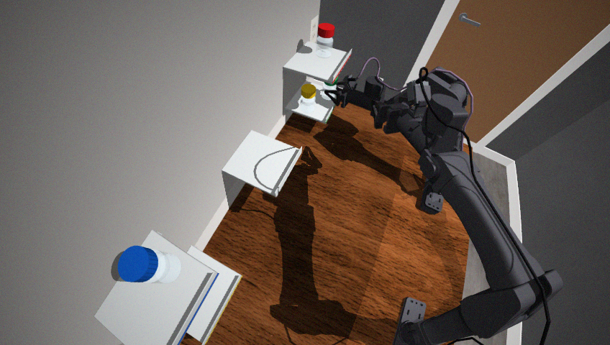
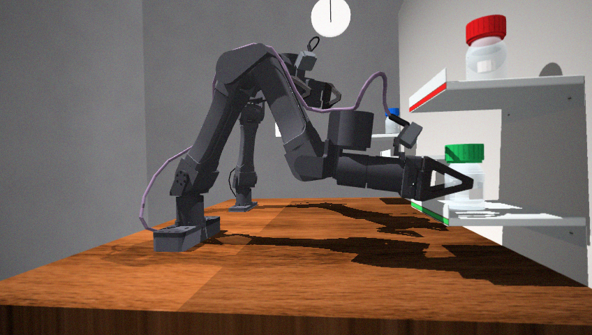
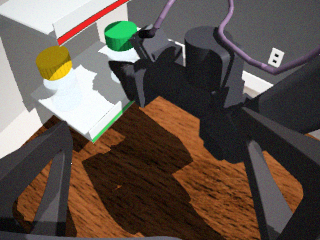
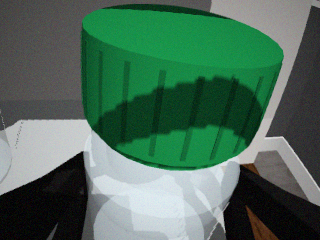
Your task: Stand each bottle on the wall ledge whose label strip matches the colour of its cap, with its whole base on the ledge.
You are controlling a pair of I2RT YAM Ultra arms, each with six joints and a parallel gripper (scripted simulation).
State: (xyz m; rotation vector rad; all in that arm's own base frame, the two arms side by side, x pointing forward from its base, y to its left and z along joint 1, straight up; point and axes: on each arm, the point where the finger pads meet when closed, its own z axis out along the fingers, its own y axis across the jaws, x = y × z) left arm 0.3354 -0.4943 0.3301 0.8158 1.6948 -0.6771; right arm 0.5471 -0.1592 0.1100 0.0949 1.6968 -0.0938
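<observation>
The green-capped bottle is right at my right hand. Round my right hand: red-capped bottle 190 mm above, 40 mm ahead, 10 mm to the left; then yellow-capped bottle 110 mm to the left, 60 mm ahead; then wall 430 mm to the left, 310 mm above, 170 mm ahead.
</observation>
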